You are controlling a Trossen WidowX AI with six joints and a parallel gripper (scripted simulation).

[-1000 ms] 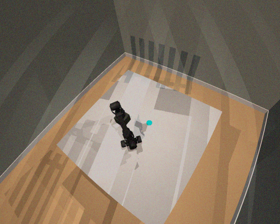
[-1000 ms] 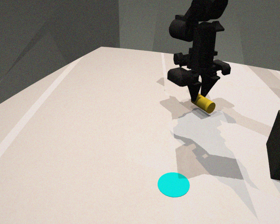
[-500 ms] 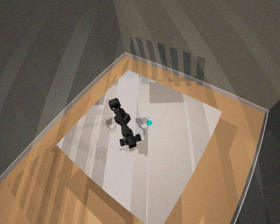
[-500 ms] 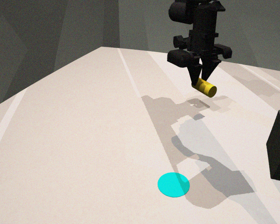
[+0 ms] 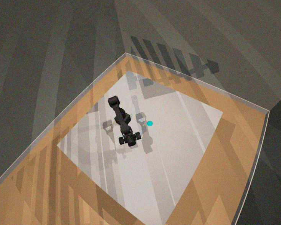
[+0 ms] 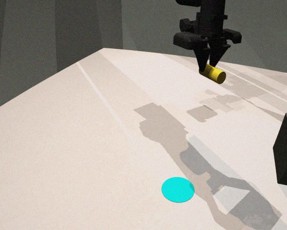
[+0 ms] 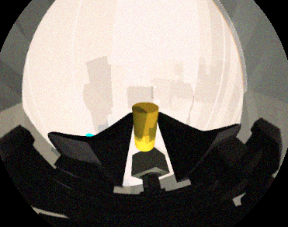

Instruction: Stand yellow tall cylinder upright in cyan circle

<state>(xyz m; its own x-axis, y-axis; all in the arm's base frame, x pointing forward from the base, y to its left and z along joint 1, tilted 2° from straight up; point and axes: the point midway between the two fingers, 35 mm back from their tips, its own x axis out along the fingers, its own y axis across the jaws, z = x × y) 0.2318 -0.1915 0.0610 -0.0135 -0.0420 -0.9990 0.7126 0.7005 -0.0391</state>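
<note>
The yellow tall cylinder is 10 mm behind my gripper tip and 10 mm to the left of it. From my gripper tip the other things lie so: cyan circle 30 mm ahead, 290 mm to the left, 120 mm below.
</note>
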